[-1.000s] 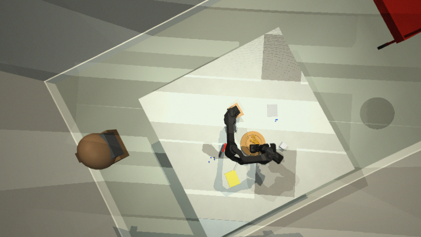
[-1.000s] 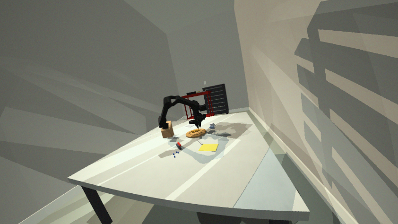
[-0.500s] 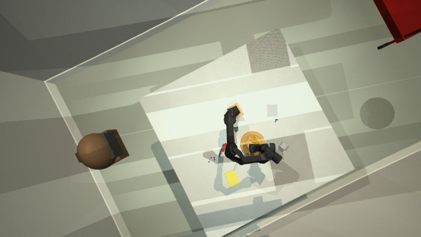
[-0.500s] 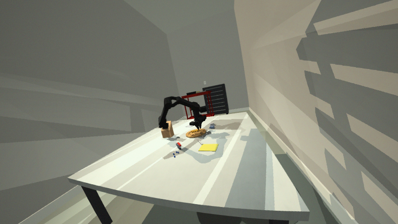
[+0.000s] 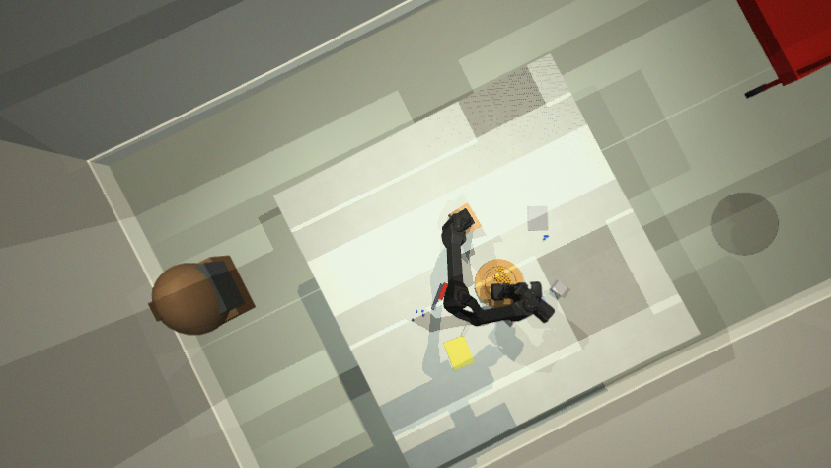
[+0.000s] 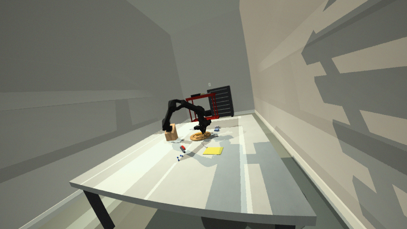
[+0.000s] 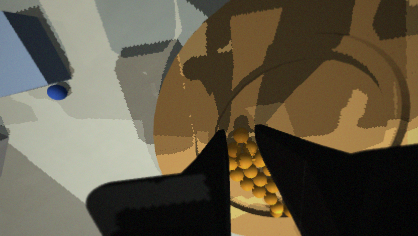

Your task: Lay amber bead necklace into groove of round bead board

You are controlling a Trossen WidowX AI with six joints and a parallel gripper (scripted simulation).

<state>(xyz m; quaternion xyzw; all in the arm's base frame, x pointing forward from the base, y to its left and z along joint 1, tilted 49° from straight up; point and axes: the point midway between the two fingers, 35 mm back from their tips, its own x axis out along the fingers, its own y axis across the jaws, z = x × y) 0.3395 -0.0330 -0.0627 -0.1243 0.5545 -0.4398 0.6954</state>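
My gripper tip is 4 cm past the round bead board, 3 cm to the left of it and 1 cm above it. Round my gripper tip: light blue cube 12 cm ahead, 8 cm to the left, 1 cm below; then red-handled tool 26 cm to the right, 12 cm behind, 1 cm below; then white cube 17 cm to the left, 11 cm ahead.
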